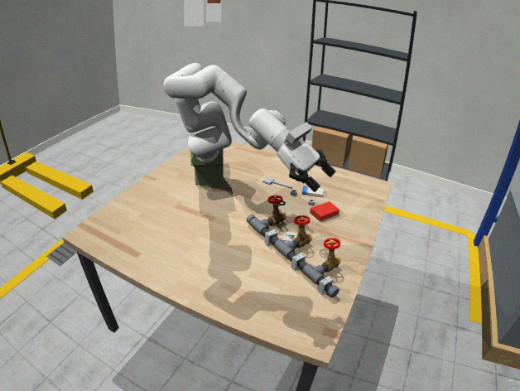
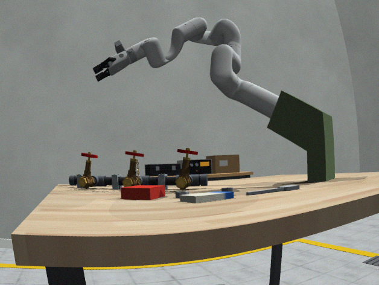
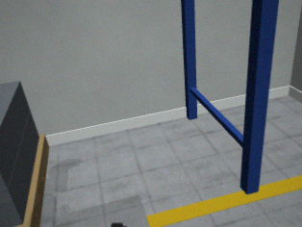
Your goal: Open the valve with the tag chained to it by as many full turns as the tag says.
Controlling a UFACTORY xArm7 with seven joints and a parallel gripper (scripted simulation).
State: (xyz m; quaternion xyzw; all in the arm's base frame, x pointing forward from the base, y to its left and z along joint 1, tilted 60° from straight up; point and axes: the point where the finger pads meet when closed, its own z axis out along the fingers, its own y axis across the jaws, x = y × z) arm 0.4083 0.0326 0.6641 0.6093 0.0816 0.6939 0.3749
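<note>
Right now the white tag is 480 mm below my hand, 310 mm to the left of it and 100 mm behind it. The rest, counted from my hand: red block (520 mm to the left, 470 mm below, 60 mm ahead); then grey wrench (750 mm to the left, 480 mm below, 210 mm behind); then blue flat tool (700 mm to the left, 470 mm below).
</note>
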